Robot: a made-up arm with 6 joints. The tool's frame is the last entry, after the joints. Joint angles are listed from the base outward.
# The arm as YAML. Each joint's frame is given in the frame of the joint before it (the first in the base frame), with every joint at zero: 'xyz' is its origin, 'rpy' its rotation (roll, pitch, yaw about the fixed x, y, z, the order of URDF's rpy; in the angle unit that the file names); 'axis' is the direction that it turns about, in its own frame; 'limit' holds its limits. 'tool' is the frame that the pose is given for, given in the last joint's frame.
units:
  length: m
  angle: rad
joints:
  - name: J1
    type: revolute
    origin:
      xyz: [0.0, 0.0, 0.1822]
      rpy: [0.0, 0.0, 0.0]
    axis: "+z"
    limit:
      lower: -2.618
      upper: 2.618
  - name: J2
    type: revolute
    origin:
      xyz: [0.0, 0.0, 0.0]
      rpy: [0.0, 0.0, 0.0]
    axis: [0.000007, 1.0, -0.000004]
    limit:
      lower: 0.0
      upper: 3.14
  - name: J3
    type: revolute
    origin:
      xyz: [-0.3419, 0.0, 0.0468]
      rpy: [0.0, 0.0, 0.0]
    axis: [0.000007, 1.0, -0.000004]
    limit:
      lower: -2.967
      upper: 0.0
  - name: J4
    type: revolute
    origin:
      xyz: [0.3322, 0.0, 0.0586]
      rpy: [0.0, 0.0, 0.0]
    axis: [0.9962, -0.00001, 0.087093]
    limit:
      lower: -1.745
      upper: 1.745
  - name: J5
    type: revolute
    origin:
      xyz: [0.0, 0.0, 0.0]
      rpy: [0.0, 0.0, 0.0]
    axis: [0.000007, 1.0, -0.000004]
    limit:
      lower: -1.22
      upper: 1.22
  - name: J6
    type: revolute
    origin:
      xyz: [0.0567, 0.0, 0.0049]
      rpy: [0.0, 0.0, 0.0]
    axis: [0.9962, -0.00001, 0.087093]
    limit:
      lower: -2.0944
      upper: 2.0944
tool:
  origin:
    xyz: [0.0, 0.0, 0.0]
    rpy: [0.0, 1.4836, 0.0]
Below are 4 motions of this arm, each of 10 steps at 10 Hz.
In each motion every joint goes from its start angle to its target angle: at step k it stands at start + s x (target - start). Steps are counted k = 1, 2, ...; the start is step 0. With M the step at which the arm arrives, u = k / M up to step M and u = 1 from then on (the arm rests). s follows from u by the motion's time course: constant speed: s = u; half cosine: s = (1 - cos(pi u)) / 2; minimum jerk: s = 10 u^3 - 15 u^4 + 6 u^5.
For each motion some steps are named. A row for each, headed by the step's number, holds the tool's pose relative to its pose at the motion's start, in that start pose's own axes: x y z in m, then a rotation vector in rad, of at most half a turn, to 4 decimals.
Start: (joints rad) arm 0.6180 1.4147 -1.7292 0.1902 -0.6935 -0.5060
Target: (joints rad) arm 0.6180 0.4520 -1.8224 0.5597 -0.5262 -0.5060
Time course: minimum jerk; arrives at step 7
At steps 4, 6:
4: -0.3532 -0.1520 -0.0992 0.2341 -0.4793 0.2995
6: -0.4985 -0.2281 -0.2475 0.2880 -0.7620 0.4784

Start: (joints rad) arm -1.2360 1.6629 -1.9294 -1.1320 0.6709 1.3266
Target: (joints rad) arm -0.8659 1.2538 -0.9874 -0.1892 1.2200 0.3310
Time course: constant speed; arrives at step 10
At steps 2, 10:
2: 0.0447 0.0031 -0.0304 0.0172 0.2562 -0.1257
10: 0.2162 -0.0567 -0.2097 -0.2931 1.3626 -0.8050

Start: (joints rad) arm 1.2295 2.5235 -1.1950 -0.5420 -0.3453 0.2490
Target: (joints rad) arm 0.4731 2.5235 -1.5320 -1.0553 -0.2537 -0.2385
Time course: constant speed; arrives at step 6
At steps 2, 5, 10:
2: 0.0040 -0.1274 -0.0244 0.1521 -0.0300 -0.1487
5: 0.0635 -0.3103 -0.1103 0.4198 0.0554 -0.3831
10: 0.0971 -0.3629 -0.1517 0.5073 0.1238 -0.4596

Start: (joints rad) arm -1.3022 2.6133 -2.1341 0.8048 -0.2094 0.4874
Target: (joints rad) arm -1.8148 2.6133 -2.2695 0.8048 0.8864 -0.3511
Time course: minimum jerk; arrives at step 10
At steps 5, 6, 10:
5: -0.1494 -0.0436 0.0015 0.1983 0.2850 -0.3175
6: -0.2031 -0.0606 -0.0101 0.2289 0.4102 -0.4176
10: -0.2932 -0.0902 -0.0451 0.2215 0.6399 -0.5702

